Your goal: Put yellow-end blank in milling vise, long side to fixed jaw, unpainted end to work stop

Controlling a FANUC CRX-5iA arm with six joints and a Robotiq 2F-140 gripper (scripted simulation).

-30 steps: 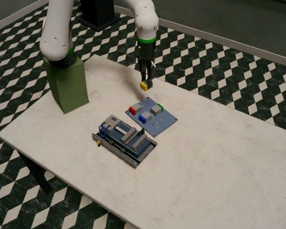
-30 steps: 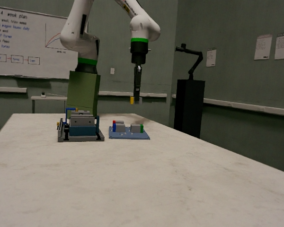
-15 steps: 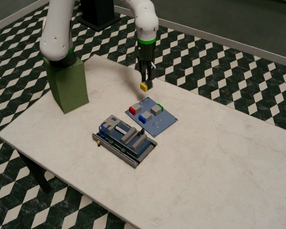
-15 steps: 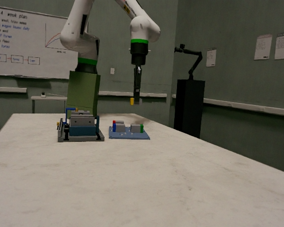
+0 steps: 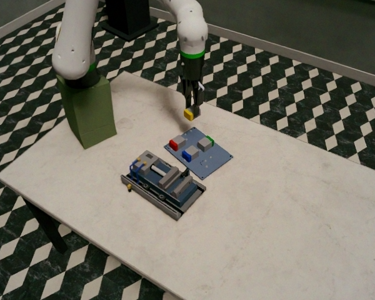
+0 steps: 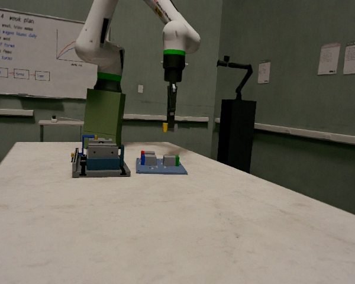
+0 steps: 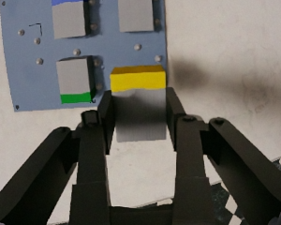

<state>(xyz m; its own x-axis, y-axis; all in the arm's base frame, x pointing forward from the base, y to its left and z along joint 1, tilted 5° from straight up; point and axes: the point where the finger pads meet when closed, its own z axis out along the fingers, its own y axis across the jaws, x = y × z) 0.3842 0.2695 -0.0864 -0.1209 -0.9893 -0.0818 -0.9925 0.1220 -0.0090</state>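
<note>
Now: hand 3 cm above the yellow-ended grey blank. Also, from my hand: green-ended blank 16 cm below, 9 cm ahead, 1 cm to the right; then blue-ended blank 16 cm below, 10 cm to the right, 8 cm ahead; then red-ended blank 16 cm below, 9 cm to the right, 1 cm behind.
</note>
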